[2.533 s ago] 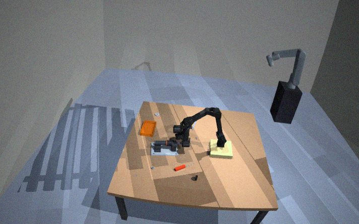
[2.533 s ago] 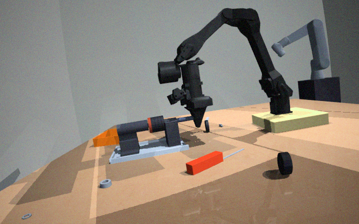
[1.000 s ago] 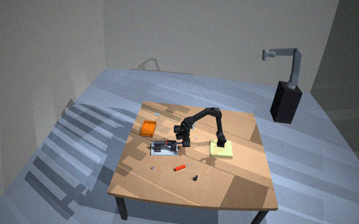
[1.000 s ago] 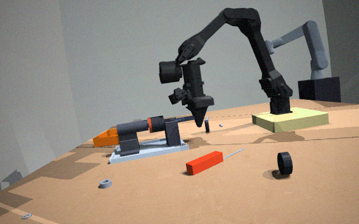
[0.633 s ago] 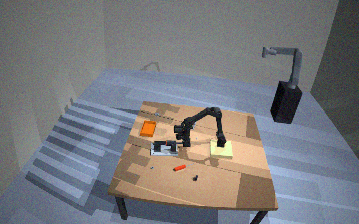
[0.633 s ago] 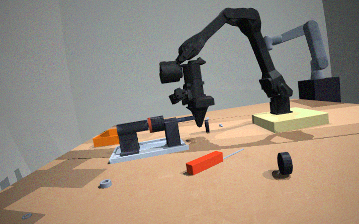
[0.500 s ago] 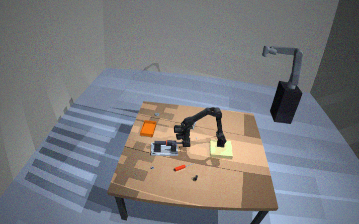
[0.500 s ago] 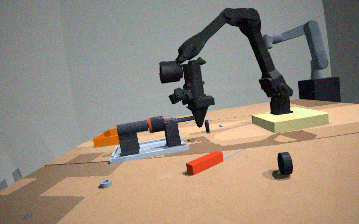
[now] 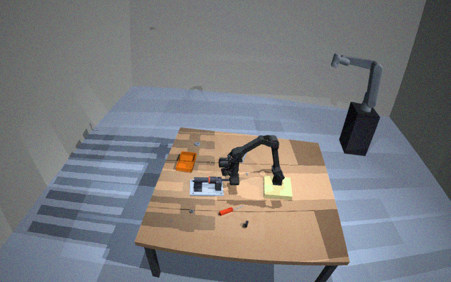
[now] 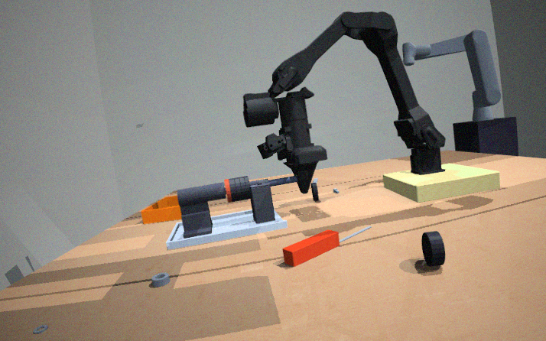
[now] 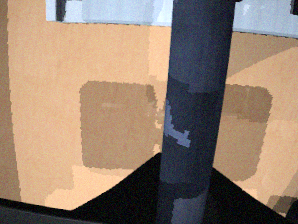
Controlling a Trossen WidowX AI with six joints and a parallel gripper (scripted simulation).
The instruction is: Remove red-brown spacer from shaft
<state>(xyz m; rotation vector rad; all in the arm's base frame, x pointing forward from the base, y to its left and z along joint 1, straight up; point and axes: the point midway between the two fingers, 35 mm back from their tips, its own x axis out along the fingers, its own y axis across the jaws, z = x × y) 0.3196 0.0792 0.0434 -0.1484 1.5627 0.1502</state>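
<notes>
Right now the shaft is 80 mm ahead of my gripper tip, 10 mm to the left of it and 30 mm above it. The rest, counted from my gripper tip: orange tray 370 mm ahead, 210 mm to the right, 40 mm below; then red-brown spacer 160 mm ahead, 30 mm to the left, 30 mm above; then dark spacer 140 mm ahead, 30 mm to the left, 30 mm above.
</notes>
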